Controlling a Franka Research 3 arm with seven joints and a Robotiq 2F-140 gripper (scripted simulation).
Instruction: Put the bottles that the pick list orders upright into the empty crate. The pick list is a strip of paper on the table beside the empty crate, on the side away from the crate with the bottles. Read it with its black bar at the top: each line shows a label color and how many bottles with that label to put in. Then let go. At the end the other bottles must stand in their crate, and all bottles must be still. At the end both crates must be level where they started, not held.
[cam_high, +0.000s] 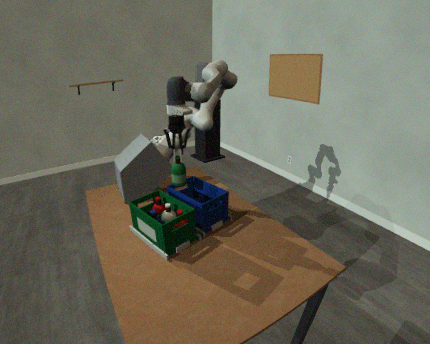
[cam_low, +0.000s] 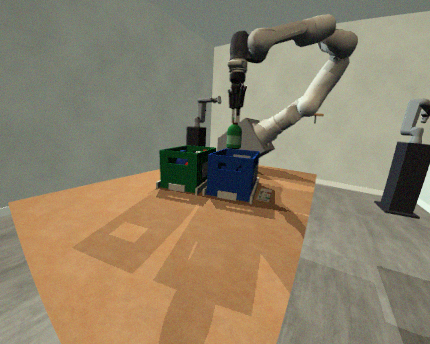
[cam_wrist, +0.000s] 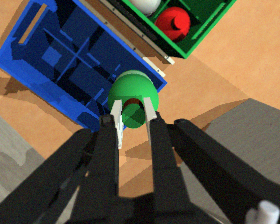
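Right now my hand is 80 mm above the green bottle. Round my hand: white bottle: 260 mm below, 140 mm to the right, 120 mm ahead; green crate: 260 mm below, 180 mm to the right, 120 mm ahead; blue crate: 260 mm below, 80 mm ahead, 50 mm to the left.
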